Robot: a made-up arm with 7 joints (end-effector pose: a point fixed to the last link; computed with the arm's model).
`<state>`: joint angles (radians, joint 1 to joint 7).
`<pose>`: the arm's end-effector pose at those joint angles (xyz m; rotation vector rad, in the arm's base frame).
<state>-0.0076 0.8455 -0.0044 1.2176 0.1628 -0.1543 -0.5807</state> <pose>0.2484 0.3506 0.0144 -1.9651 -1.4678 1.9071</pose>
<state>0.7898 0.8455 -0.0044 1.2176 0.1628 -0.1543 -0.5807</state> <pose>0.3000 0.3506 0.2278 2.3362 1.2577 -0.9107</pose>
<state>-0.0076 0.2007 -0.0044 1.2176 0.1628 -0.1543 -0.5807</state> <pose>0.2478 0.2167 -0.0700 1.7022 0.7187 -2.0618</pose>
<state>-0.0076 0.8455 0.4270 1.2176 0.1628 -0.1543 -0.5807</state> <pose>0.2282 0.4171 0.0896 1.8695 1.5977 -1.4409</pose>
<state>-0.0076 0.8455 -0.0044 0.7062 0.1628 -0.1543 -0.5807</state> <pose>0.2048 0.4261 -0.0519 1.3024 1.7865 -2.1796</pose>
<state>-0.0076 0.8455 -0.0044 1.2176 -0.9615 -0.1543 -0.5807</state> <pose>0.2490 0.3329 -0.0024 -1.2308 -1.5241 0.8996</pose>
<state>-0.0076 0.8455 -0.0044 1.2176 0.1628 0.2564 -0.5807</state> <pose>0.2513 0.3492 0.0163 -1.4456 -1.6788 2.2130</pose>
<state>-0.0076 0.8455 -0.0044 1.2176 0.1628 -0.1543 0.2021</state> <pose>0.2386 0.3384 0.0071 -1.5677 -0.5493 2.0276</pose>
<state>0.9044 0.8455 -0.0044 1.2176 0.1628 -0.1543 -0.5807</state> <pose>0.2929 0.3506 0.2594 2.3522 1.2117 -0.7649</pose>
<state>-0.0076 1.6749 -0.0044 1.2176 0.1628 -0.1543 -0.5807</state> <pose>0.2499 0.4045 0.2082 -1.5429 -1.8238 0.9994</pose>
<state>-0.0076 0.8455 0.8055 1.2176 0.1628 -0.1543 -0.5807</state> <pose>0.1771 0.4660 0.1451 1.7104 1.6222 -1.0209</pose>
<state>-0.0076 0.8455 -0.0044 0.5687 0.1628 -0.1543 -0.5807</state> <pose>0.1848 0.4428 -0.0664 1.1016 1.8423 -2.2164</pose>
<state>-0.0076 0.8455 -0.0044 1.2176 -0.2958 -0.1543 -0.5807</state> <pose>0.2498 0.3413 0.0100 -1.6721 -1.5416 1.4800</pose>
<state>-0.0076 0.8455 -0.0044 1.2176 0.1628 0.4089 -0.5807</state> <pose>0.2525 0.3489 0.0168 -1.2339 -1.7405 2.3047</pose>
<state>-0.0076 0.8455 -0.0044 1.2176 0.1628 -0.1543 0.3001</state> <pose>0.2367 0.3374 0.0067 -1.5100 -0.4430 2.0231</pose>
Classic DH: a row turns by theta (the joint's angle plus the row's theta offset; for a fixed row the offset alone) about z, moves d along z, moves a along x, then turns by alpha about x. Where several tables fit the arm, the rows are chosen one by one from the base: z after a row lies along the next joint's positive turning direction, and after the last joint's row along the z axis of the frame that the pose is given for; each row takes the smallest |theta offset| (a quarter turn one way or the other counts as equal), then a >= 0, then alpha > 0; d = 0 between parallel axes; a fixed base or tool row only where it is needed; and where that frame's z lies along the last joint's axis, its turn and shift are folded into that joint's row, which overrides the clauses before.
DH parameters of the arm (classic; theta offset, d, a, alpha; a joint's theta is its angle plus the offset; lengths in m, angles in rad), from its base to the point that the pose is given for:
base (fixed): 0 0.1823 0.0209 1.5708
joint 1: -1.5708 -0.1574 0.008 -1.5708
joint 2: 1.5708 -0.0103 0.0124 -1.5708
joint 3: -1.5708 -0.2173 0.0249 1.5708
joint 4: 0 0.0155 0.0257 -1.5708
joint 5: 0 -0.2207 0.0174 -1.5708
joint 6: -1.5708 0.017 0.0298 1.5708
joint 7: -1.5708 -0.0041 0.0171 -1.5708
tool (fixed): -1.5708 -0.0148 0 0

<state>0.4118 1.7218 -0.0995 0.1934 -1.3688 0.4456 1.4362</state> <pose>0.0915 0.5502 0.2127 -1.3768 0.8050 -2.3424</pose>
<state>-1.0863 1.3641 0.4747 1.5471 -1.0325 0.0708 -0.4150</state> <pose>0.1625 0.3518 0.0139 -0.5728 -1.1576 0.5174</pose>
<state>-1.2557 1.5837 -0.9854 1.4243 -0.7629 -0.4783 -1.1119</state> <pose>-0.1349 0.3547 0.0113 -0.7123 0.4431 1.2614</pose>
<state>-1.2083 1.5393 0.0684 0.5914 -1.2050 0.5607 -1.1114</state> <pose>0.0627 0.5227 0.0023 0.0462 -1.0136 -0.2755</pose>
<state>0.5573 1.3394 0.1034 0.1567 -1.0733 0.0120 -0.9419</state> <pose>0.1634 0.5658 0.1464 -0.1597 -2.5348 0.8903</pose>
